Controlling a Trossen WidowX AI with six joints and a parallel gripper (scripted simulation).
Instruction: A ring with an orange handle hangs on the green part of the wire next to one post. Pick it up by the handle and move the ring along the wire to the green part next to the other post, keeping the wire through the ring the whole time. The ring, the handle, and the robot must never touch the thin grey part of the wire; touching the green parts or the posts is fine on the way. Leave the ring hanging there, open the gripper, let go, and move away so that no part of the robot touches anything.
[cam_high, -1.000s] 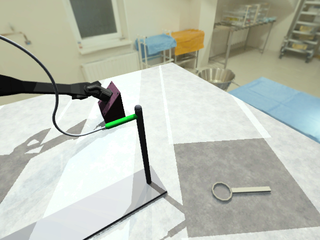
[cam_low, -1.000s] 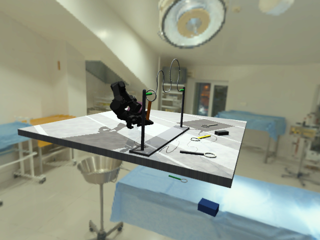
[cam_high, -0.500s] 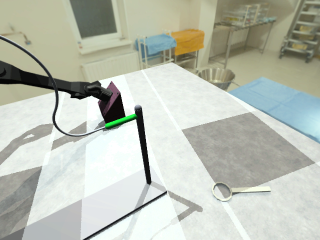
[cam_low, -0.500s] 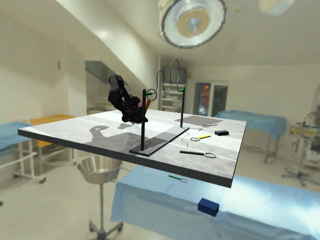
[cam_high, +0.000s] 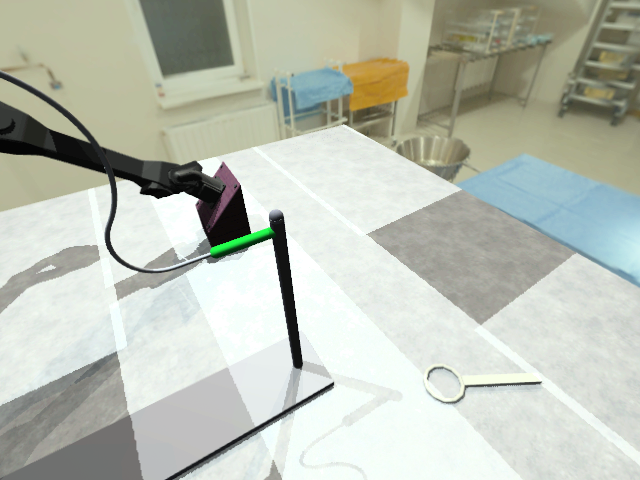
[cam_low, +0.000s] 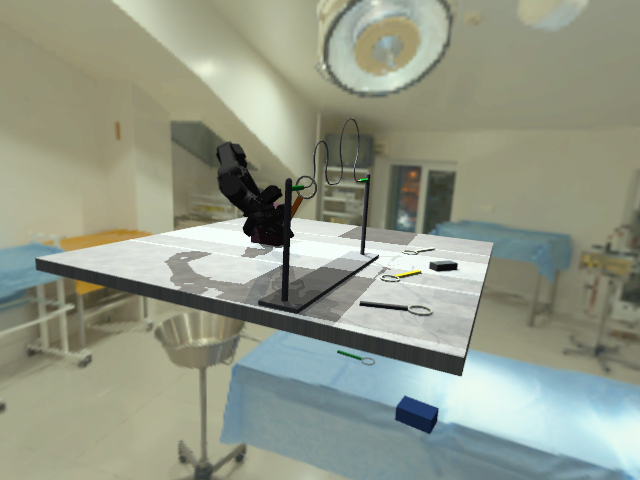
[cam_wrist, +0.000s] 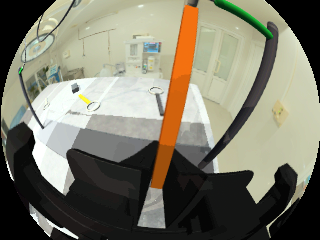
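Now: the ring with orange handle 100 mm above my gripper tip, 20 mm ahead of it and 10 mm to the right of it. Round my gripper tip: black block: 480 mm to the left, 360 mm ahead, 140 mm below.
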